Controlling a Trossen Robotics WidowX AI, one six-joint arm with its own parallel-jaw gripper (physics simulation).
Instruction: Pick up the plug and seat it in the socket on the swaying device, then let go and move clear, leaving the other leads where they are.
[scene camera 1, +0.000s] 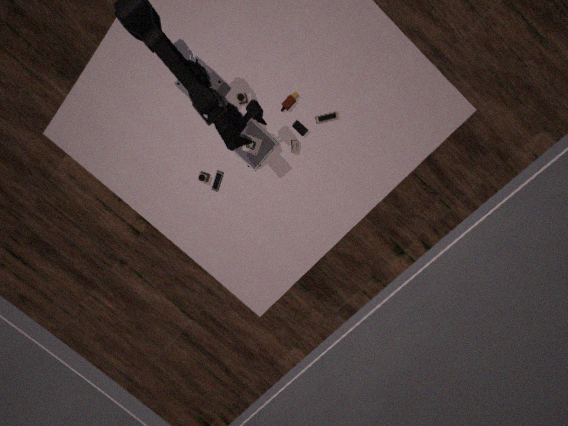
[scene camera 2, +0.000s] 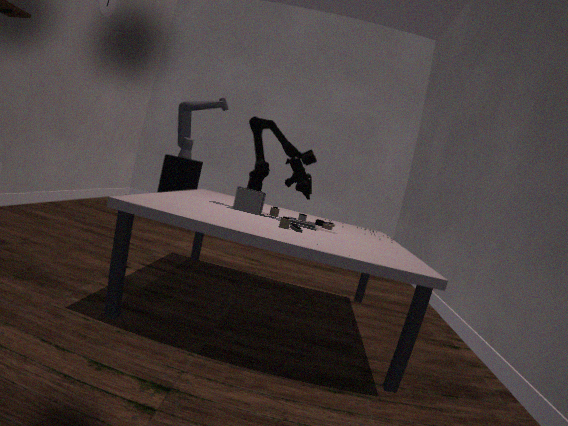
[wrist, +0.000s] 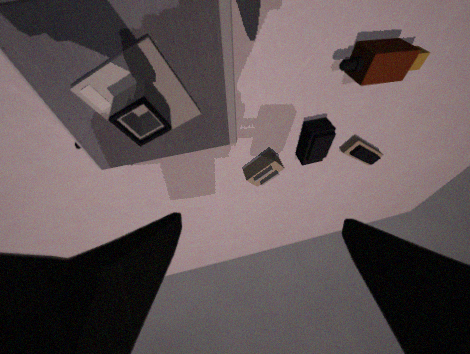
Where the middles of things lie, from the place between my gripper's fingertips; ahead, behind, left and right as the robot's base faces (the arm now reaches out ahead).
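Counting from my hand, I find the tan connector (wrist: 265, 168) 12 cm ahead, 8 cm to the left and 13 cm below. The black plug (wrist: 317, 135) is 14 cm to the left of my hand, 7 cm ahead of it and 13 cm below it, while the orange-brown plug (wrist: 378, 61) is 16 cm to the left of the hand, 4 cm behind it and 13 cm below it. As for the grey device with socket (wrist: 127, 88), my gripper is 12 cm above it and 6 cm to the left of it.
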